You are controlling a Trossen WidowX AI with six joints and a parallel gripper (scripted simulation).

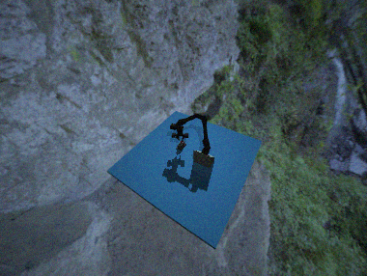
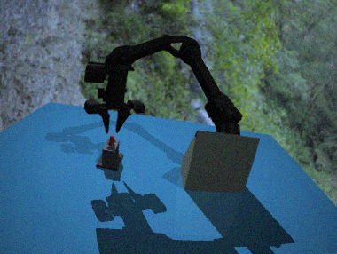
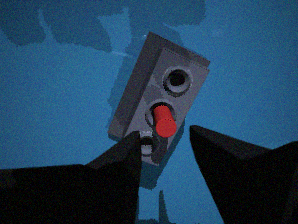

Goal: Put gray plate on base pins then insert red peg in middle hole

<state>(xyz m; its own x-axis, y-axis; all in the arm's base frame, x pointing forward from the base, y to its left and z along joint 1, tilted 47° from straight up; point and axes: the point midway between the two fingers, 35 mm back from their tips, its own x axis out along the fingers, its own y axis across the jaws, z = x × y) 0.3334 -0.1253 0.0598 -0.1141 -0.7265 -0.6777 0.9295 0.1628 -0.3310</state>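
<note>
Now: gripper tip 50 mm above the red peg. Also, from my gripper tip: gray plate: 50 mm below.
</note>
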